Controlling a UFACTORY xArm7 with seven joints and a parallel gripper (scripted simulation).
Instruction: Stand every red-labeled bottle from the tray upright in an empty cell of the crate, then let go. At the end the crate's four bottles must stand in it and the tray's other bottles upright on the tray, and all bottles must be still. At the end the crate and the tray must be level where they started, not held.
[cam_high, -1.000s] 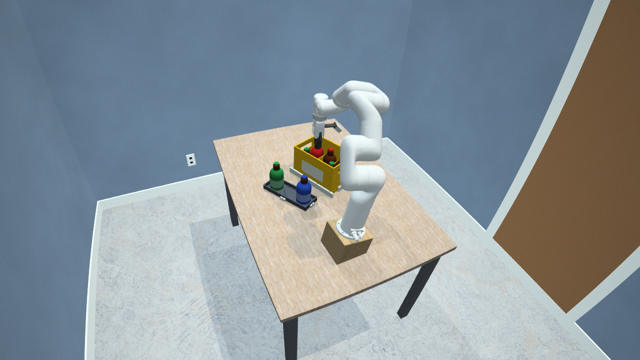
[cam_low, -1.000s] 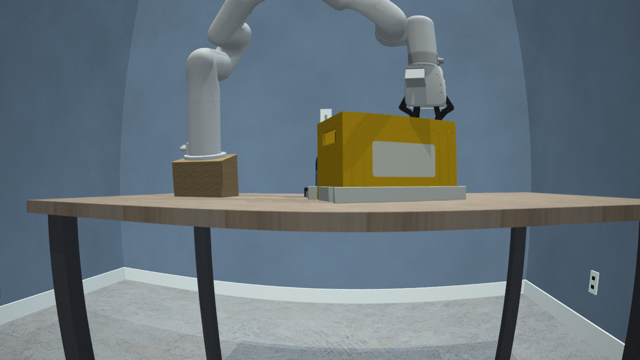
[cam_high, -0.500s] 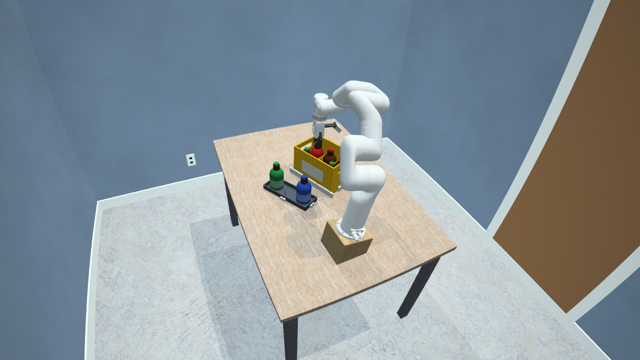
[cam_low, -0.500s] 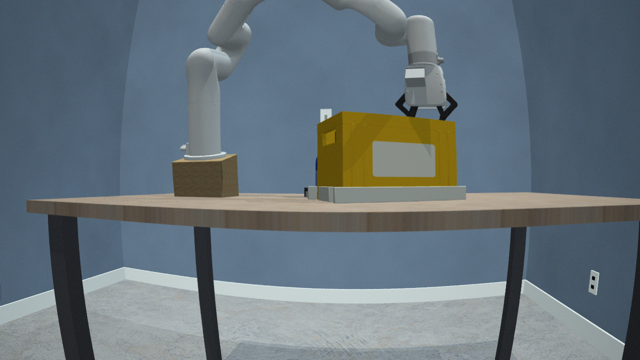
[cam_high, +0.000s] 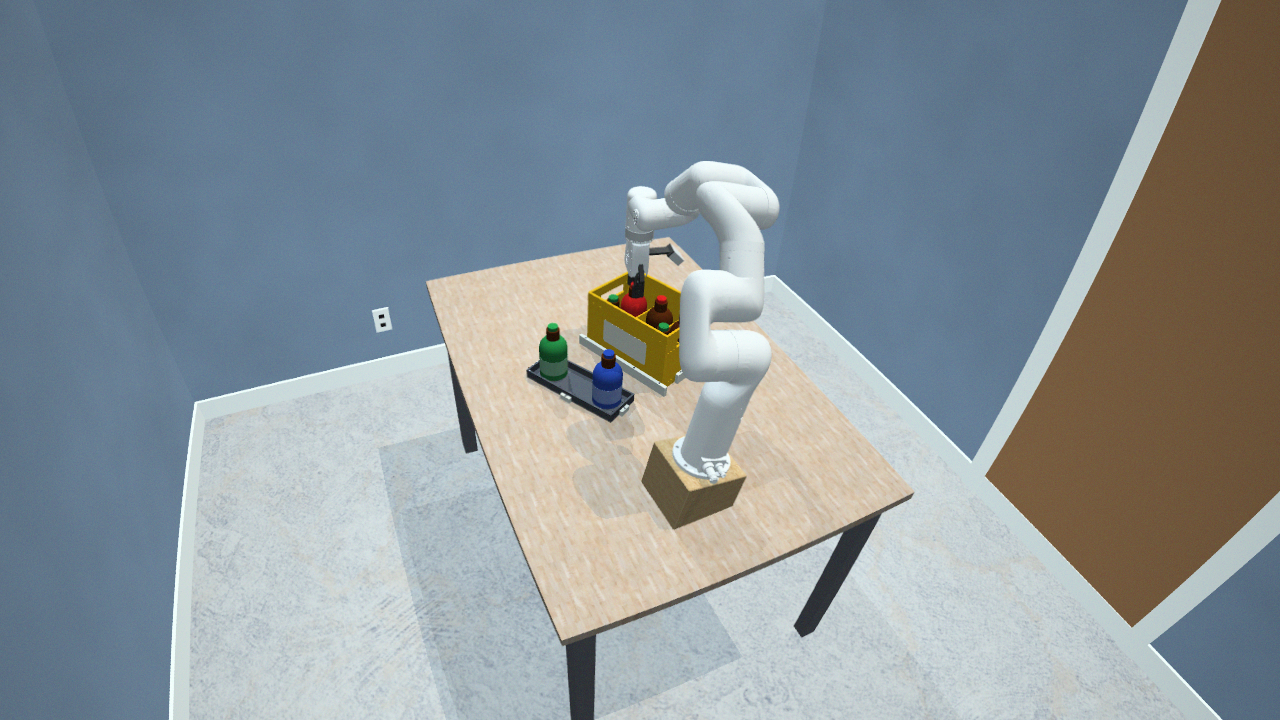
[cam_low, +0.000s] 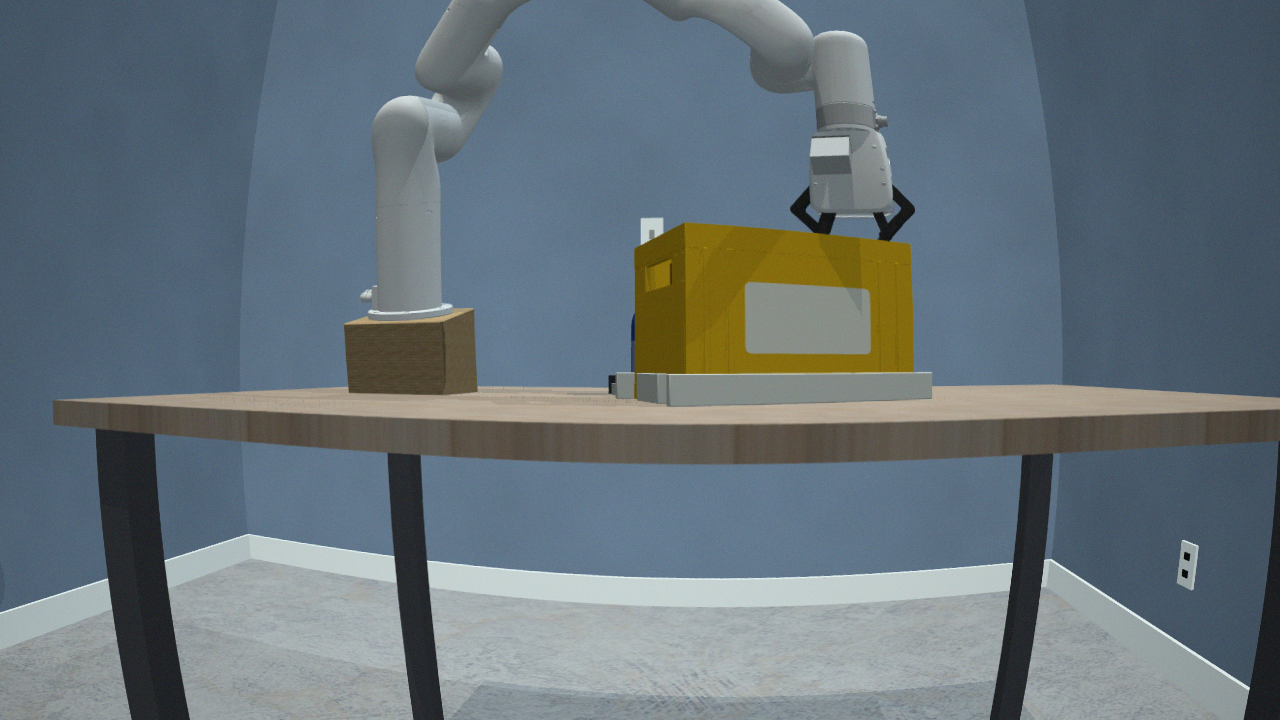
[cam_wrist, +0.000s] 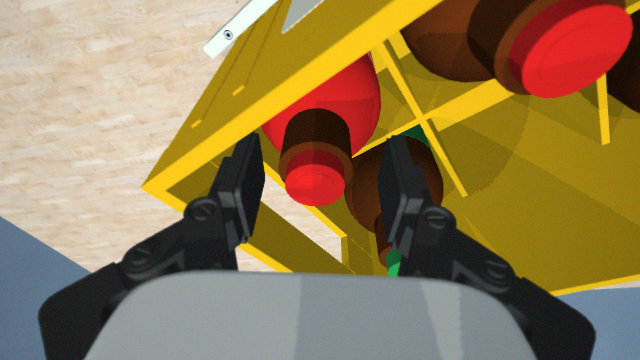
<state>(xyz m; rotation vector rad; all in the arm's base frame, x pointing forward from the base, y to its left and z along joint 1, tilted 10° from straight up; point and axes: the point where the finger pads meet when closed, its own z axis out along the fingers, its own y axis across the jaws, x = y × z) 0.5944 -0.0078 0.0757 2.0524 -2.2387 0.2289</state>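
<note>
My hand is 70 mm above the red-labeled bottle. The rest, counted from my hand: blue bottle (270 mm behind, 140 mm to the left, 80 mm below); then yellow crate (100 mm behind, 80 mm below, 10 mm to the right); then green-labeled bottle (250 mm to the left, 140 mm behind, 80 mm below).
</note>
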